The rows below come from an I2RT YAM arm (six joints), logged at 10 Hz.
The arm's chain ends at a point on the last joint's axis. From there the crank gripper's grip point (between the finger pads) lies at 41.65 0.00 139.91 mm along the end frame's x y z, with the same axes.
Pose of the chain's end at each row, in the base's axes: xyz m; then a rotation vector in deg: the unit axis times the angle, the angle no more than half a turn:
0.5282, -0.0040, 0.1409, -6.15, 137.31, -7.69
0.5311, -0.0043, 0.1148, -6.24, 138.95, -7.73
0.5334, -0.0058, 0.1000, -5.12, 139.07, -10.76
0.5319, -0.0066, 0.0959, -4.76, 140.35, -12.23
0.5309, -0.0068, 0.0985, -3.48, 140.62, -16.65
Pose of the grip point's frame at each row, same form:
0.5922, -0.0181, 0.0104, -6.15, 137.31, -7.69
0.5913, -0.0186, -0.0174, -6.24, 138.95, -7.73
0.5929, -0.0262, -0.0317, -5.12, 139.07, -10.76
0.5881, -0.0299, -0.0368, -4.76, 140.35, -12.23
0.5852, -0.0386, -0.0332, -3.48, 140.62, -16.65

